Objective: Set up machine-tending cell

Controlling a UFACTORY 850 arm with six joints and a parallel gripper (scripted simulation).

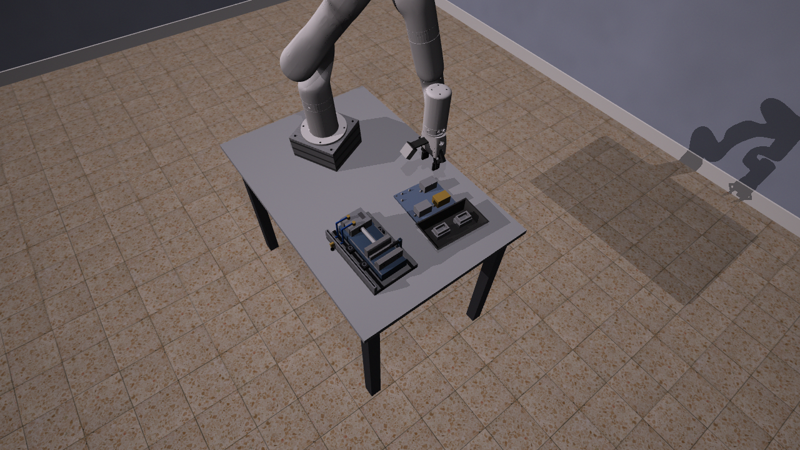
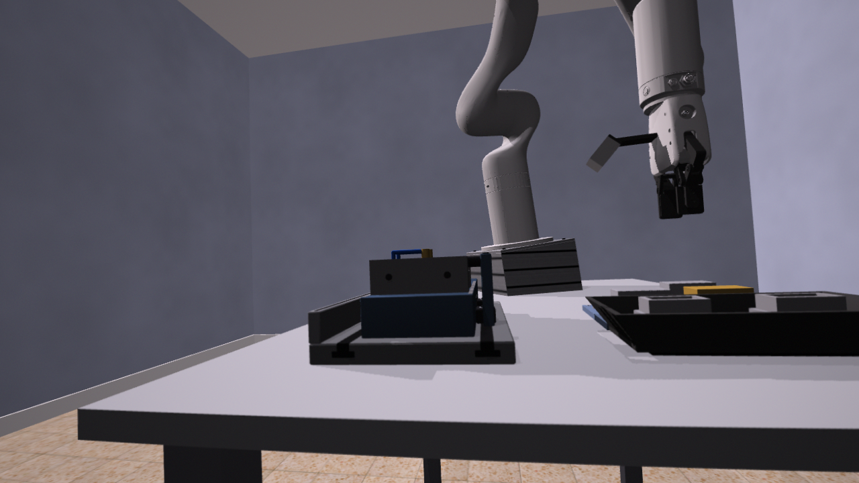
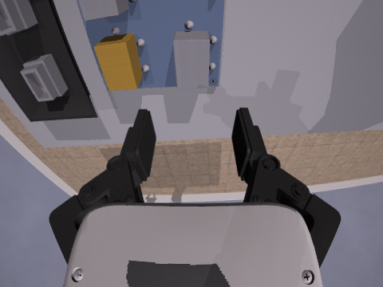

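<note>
Right now my hand is 130 mm above the aluminium blank. The rest, counted from my hand: brass blank (90 mm ahead, 10 mm to the right, 130 mm below).
</note>
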